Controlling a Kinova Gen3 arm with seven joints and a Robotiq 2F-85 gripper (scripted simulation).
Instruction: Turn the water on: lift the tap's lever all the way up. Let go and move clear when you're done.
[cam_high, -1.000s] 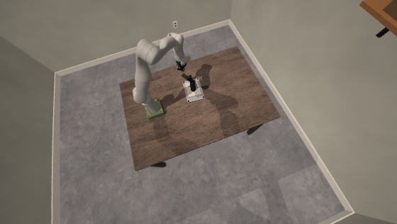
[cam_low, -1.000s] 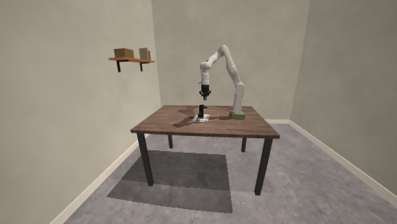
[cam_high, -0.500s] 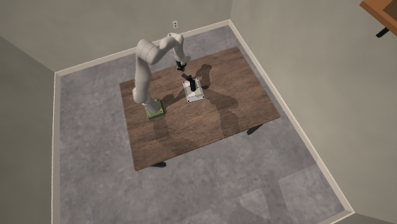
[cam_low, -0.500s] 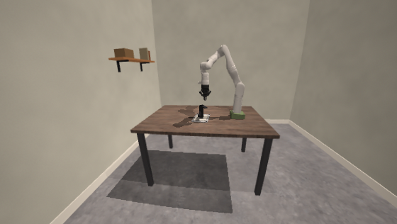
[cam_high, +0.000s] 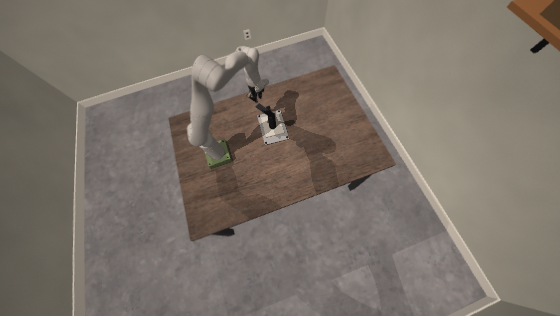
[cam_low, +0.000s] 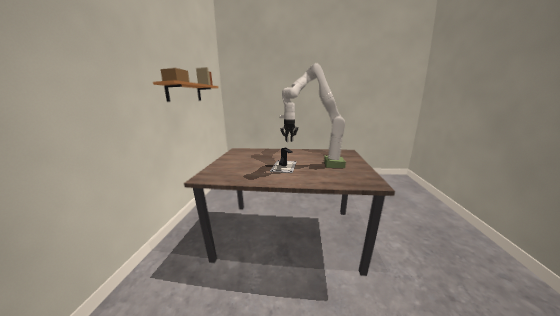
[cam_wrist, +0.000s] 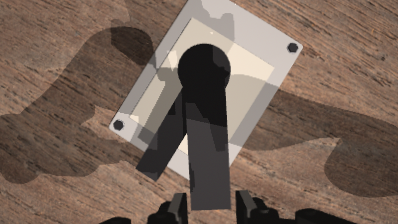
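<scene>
My hand is 90 mm above the black lever, 30 mm to the left of it and 20 mm short of it. Also, from my hand: tap 140 mm below, 50 mm to the right, 40 mm ahead.
</scene>
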